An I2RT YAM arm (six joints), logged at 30 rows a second.
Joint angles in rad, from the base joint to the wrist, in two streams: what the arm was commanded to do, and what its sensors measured. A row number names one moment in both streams.
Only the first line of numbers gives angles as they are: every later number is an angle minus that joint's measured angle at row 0.
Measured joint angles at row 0:
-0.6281, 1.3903, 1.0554, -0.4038, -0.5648, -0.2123
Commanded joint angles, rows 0 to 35:
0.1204, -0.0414, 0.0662, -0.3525, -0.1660, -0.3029
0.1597, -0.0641, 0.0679, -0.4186, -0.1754, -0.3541
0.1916, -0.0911, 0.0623, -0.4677, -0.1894, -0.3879
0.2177, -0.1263, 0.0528, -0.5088, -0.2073, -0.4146
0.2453, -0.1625, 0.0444, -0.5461, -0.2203, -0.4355
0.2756, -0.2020, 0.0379, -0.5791, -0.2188, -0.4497
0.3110, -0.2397, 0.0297, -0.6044, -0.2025, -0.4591
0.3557, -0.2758, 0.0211, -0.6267, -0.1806, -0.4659
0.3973, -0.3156, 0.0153, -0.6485, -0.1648, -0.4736
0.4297, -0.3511, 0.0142, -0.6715, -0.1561, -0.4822
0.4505, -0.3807, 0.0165, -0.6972, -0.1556, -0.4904
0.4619, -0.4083, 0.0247, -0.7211, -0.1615, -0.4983
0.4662, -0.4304, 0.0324, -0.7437, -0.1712, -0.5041
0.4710, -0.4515, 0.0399, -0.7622, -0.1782, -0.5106
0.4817, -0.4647, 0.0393, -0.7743, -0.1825, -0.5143
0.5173, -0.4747, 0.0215, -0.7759, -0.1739, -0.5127
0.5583, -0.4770, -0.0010, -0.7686, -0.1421, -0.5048
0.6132, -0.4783, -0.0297, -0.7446, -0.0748, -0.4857
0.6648, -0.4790, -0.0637, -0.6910, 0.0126, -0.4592
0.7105, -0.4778, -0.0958, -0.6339, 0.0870, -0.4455
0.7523, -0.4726, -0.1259, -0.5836, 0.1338, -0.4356
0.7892, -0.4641, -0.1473, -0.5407, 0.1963, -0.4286
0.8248, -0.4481, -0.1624, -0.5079, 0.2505, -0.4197
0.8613, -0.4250, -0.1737, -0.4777, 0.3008, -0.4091
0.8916, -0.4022, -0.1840, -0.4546, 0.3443, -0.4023
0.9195, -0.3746, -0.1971, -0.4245, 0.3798, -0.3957
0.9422, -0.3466, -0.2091, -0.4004, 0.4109, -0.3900
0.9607, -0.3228, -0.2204, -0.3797, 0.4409, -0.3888
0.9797, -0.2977, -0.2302, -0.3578, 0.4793, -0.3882
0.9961, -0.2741, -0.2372, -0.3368, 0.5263, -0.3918
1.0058, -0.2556, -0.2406, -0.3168, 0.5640, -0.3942
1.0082, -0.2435, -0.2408, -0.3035, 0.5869, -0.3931
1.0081, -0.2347, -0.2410, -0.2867, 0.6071, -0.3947
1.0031, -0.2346, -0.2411, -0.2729, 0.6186, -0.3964
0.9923, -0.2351, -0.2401, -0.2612, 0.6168, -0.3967
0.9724, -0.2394, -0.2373, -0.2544, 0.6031, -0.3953
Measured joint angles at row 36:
0.9941, -0.2270, -0.2362, -0.3426, 0.5246, -0.4047
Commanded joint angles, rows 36 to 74:
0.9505, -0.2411, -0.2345, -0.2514, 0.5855, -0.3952
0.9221, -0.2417, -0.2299, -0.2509, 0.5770, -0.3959
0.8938, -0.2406, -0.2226, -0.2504, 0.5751, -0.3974
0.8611, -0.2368, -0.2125, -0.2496, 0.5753, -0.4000
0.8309, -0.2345, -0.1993, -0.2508, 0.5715, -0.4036
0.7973, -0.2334, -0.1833, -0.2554, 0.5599, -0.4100
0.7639, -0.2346, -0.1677, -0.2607, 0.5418, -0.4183
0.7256, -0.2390, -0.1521, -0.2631, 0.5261, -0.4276
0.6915, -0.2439, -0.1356, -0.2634, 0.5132, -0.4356
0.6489, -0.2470, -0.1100, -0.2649, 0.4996, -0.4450
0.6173, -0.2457, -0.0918, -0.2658, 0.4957, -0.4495
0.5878, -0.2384, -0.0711, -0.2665, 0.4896, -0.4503
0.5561, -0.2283, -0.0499, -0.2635, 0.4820, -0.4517
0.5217, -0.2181, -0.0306, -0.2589, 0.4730, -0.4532
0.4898, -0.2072, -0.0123, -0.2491, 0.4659, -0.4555
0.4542, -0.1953, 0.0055, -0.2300, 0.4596, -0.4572
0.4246, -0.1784, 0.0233, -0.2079, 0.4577, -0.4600
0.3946, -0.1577, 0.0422, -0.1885, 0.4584, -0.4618
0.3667, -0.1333, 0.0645, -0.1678, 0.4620, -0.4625
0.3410, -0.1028, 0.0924, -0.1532, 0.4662, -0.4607
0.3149, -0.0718, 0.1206, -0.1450, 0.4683, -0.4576
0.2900, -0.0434, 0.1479, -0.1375, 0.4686, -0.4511
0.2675, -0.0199, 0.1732, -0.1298, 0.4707, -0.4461
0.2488, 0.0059, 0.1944, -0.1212, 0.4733, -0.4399
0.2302, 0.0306, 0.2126, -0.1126, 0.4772, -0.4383
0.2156, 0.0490, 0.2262, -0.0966, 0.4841, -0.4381
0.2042, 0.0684, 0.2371, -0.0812, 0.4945, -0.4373
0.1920, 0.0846, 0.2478, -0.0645, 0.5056, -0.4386
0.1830, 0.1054, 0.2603, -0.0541, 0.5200, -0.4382
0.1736, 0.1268, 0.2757, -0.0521, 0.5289, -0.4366
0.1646, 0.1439, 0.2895, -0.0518, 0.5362, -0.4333
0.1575, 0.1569, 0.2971, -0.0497, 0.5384, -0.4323
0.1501, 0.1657, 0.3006, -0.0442, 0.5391, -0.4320
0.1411, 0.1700, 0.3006, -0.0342, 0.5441, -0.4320
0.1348, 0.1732, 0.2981, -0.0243, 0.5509, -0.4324
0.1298, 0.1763, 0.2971, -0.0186, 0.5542, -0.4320
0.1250, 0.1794, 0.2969, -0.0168, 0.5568, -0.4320
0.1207, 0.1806, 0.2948, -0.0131, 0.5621, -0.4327
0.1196, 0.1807, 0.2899, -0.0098, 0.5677, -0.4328
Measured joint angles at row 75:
0.1343, 0.1835, 0.2685, -0.0889, 0.5356, -0.4425
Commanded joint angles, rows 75 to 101:
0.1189, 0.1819, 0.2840, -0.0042, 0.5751, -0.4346
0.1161, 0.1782, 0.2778, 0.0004, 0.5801, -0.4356
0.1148, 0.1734, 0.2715, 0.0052, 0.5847, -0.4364
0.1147, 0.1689, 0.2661, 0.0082, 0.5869, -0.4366
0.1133, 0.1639, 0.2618, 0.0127, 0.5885, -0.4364
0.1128, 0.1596, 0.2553, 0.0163, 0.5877, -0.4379
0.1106, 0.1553, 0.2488, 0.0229, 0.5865, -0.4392
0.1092, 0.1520, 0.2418, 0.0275, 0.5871, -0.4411
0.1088, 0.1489, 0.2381, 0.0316, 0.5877, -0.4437
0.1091, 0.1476, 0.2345, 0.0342, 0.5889, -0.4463
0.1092, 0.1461, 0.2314, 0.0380, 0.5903, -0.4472
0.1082, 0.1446, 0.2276, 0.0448, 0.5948, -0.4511
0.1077, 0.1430, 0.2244, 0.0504, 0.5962, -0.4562
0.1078, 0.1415, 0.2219, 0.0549, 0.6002, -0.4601
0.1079, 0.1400, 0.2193, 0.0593, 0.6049, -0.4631
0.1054, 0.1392, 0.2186, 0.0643, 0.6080, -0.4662
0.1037, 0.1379, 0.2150, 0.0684, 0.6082, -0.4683
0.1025, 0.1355, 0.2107, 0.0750, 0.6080, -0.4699
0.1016, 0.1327, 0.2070, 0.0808, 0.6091, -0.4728
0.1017, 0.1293, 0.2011, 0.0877, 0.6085, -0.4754
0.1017, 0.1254, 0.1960, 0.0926, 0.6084, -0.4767
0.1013, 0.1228, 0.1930, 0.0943, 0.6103, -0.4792
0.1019, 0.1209, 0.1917, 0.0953, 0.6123, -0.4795
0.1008, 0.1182, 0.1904, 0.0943, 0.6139, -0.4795
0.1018, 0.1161, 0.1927, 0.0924, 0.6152, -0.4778
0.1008, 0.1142, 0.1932, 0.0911, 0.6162, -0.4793
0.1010, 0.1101, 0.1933, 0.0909, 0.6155, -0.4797
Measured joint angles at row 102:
0.1102, 0.1511, 0.2010, 0.0176, 0.5944, -0.4707
